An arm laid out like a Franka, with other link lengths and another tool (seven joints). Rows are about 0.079 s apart.
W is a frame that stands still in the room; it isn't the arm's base.
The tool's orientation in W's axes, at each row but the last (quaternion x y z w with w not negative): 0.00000, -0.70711, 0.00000, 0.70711; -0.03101, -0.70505, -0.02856, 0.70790; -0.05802, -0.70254, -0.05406, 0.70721; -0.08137, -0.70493, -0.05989, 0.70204; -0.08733, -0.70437, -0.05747, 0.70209; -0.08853, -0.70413, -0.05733, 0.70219; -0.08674, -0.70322, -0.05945, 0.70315; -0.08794, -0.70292, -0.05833, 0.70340; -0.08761, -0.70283, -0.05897, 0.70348; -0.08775, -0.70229, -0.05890, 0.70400; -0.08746, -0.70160, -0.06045, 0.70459
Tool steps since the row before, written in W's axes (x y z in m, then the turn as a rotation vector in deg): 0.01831, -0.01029, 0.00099, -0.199, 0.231, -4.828; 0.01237, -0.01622, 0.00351, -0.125, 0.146, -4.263; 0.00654, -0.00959, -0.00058, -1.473, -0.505, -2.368; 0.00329, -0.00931, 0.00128, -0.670, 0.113, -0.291; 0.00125, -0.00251, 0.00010, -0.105, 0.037, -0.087; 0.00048, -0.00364, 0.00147, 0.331, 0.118, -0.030; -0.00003, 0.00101, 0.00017, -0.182, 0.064, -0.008; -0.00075, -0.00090, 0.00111, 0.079, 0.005, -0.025; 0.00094, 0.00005, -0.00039, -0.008, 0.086, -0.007; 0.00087, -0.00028, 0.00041, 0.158, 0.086, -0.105; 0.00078, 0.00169, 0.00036, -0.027, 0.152, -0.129
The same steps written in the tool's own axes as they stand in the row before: 0.00099, -0.01029, -0.01831, -4.828, 0.231, 0.199; 0.00351, -0.01513, -0.01368, -4.263, 0.150, 0.120; -0.00058, -0.00843, -0.00798, -2.381, -0.717, 1.360; 0.00099, -0.00850, -0.00508, -0.287, -0.014, 0.681; 0.00000, -0.00220, -0.00174, -0.085, 0.018, 0.111; 0.00131, -0.00352, -0.00123, -0.024, 0.185, -0.300; 0.00021, 0.00097, 0.00024, -0.006, 0.025, 0.191; 0.00107, -0.00108, 0.00054, -0.024, 0.022, -0.076; -0.00038, 0.00026, -0.00091, -0.004, 0.083, 0.026; 0.00040, -0.00011, -0.00091, -0.100, 0.121, -0.137; 0.00043, 0.00180, -0.00041, -0.123, 0.148, 0.058
